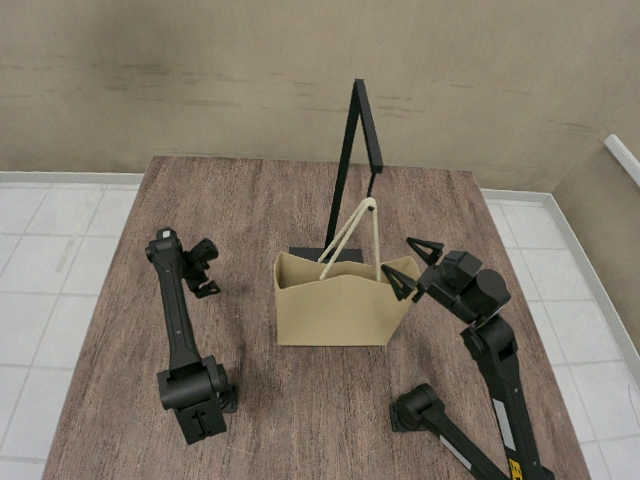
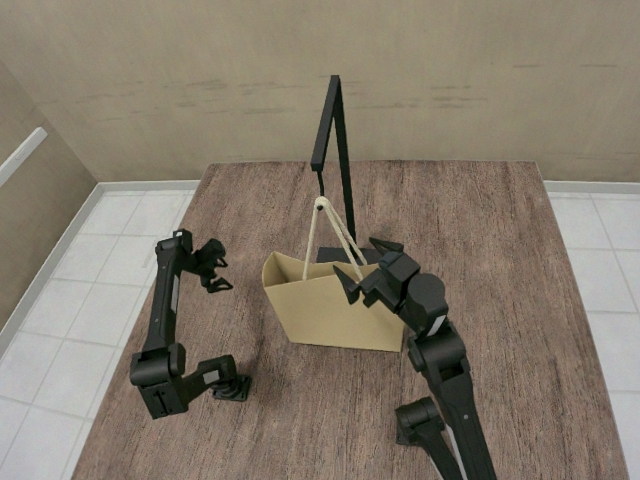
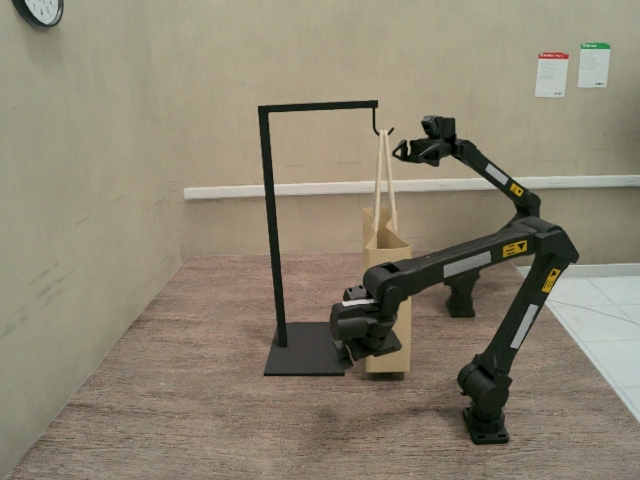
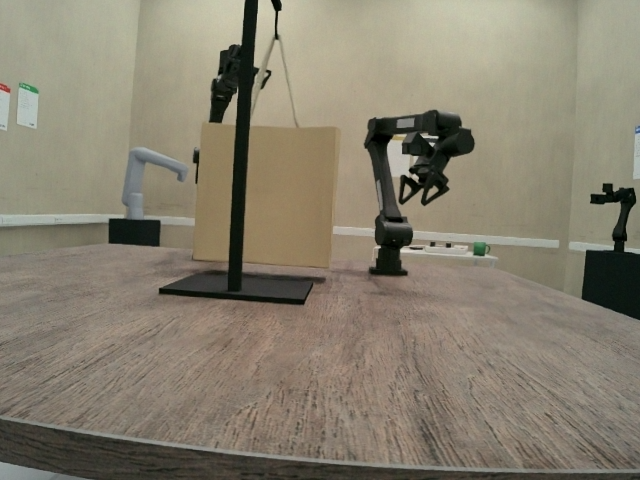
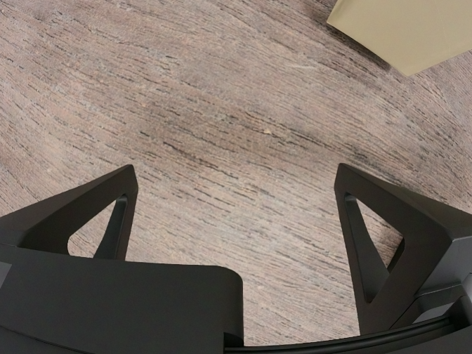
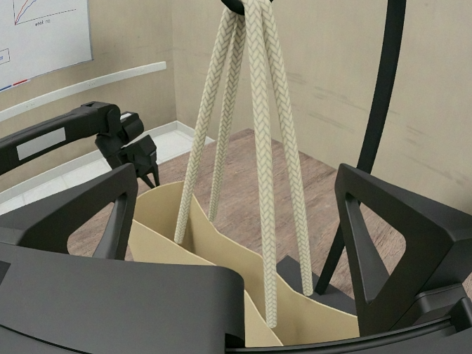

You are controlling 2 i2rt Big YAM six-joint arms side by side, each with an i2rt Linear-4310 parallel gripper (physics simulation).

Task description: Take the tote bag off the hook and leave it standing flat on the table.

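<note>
The tan tote bag (image 1: pixel 336 315) (image 2: pixel 330 315) (image 3: pixel 387 255) (image 4: pixel 289 196) (image 5: pixel 415 30) (image 6: pixel 160 250) hangs upright, its bottom slightly above the table. Its cream rope handles (image 1: pixel 377 242) (image 2: pixel 310 242) (image 4: pixel 287 77) (image 6: pixel 263 150) loop over the black hook (image 1: pixel 370 186) (image 2: pixel 321 183) (image 3: pixel 373 121) (image 4: pixel 276 25). My right gripper (image 1: pixel 395 253) (image 2: pixel 353 253) (image 6: pixel 236 174) is open and empty, high beside the handles and below the hook. My left gripper (image 1: pixel 214 279) (image 2: pixel 229 274) (image 4: pixel 414 203) (image 5: pixel 235 174) is open and empty, low and apart from the bag's side.
The black stand's post (image 1: pixel 343 170) (image 3: pixel 271 222) (image 4: pixel 240 155) rises behind the bag, with an arm reaching forward above it. Its flat base (image 3: pixel 305 356) (image 4: pixel 279 291) lies on the wooden table (image 1: pixel 320 413) (image 4: pixel 361 361). Walls are close behind the table.
</note>
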